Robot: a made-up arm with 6 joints.
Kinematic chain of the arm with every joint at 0, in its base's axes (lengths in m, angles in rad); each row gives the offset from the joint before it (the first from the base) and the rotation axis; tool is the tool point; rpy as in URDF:
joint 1: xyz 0 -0.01 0.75 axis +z
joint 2: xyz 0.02 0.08 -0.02 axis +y
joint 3: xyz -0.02 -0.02 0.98 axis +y
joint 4: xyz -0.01 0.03 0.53 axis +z
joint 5: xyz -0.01 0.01 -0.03 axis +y
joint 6: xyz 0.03 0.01 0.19 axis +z
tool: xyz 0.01 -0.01 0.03 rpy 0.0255 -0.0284 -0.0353
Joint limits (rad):
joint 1: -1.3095..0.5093
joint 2: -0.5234..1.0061
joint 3: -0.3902..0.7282
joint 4: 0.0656..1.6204
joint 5: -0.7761..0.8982
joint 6: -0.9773..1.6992
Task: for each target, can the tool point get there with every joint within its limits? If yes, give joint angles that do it. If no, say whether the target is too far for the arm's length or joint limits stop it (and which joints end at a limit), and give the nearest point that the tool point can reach.
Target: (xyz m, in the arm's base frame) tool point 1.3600 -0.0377 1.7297
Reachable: yes | joints -0.1346 0.8471 0.1148 0.5089 0.3414 0.5029
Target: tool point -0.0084 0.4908 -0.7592
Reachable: no: joint limits stop it (at a limit: joint 1, joint 2, joint 3, joint 4, joint 5) | nearest point 1.1644 0.7820 0.9979 | short by 2.133 m
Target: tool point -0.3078 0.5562 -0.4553
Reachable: no: joint limits stop it (at a limit: joint 1, joint 2, joint 3, joint 5) | nearest point 1.1549 0.8008 1.0029 | short by 2.080 m
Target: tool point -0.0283 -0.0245 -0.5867
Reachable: no: joint limits stop it (at a limit: joint 1, joint 2, joint 3, joint 4, joint 5) | nearest point 0.4788 -1.3340 0.9977 | short by 2.117 m
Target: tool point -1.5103 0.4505 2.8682
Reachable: no: too far | nearest point -0.9157 0.2692 2.1260 | short by 0.968 m
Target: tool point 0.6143 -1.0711 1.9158
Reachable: yes | joints -1.0586 0.8474 -0.0145 1.1327 -0.5511 0.3364
